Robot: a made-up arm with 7 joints.
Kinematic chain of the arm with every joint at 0, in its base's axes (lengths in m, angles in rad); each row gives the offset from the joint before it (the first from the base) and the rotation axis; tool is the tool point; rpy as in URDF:
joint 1: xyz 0 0 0.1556 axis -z
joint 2: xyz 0 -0.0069 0.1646 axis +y
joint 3: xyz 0 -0.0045 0.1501 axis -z
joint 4: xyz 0 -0.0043 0.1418 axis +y
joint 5: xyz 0 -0.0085 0.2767 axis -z
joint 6: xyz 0 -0.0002 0.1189 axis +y
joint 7: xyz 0 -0.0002 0.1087 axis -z
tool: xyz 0 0 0 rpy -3.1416 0 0
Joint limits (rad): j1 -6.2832..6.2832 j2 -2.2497..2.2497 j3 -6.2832..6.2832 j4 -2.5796..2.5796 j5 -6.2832..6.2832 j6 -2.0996..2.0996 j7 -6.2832..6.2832
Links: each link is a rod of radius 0.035 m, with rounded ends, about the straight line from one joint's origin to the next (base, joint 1, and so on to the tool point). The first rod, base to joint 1, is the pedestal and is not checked.
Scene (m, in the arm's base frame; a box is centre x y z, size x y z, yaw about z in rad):
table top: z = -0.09
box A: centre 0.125 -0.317 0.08 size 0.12 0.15 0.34 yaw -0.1
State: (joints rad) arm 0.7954 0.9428 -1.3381 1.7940 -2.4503 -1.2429 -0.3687
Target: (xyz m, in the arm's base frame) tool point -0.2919 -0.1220 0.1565
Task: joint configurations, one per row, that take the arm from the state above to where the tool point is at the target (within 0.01 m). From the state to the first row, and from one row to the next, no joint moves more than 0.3 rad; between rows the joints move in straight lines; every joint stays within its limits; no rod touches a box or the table.
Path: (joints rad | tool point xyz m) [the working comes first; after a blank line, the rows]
Joints at the target: 2.0839 0.7337 0.2647 2.0526 -2.2045 -1.4483 -0.3687
Straight joint move there: touches box A.

1: 0.9398 0.7166 -1.1225 1.8298 -2.4270 -1.3585 -0.3687 | 0.3898 -0.0267 0.2429
2: 1.0841 0.4903 -0.9070 1.8656 -2.4037 -1.4741 -0.3687 | 0.3397 -0.1636 0.2682
3: 1.2285 0.2641 -0.6914 1.9014 -2.3805 -1.5896 -0.3687 | 0.2464 -0.2678 0.3223
4: 1.3729 0.0379 -0.4758 1.9372 -2.3572 -1.7052 -0.3687 | 0.1250 -0.3170 0.3915
5: 1.6099 0.2698 -0.2290 1.9757 -2.3063 -1.6196 -0.3687 | -0.0407 -0.3476 0.2973
6: 1.8469 0.5017 0.0178 2.0141 -2.2554 -1.5339 -0.3687 | -0.1961 -0.2739 0.2127
7: 2.0839 0.7337 0.2647 2.0526 -2.2045 -1.4483 -0.3687 | -0.2919 -0.1220 0.1565

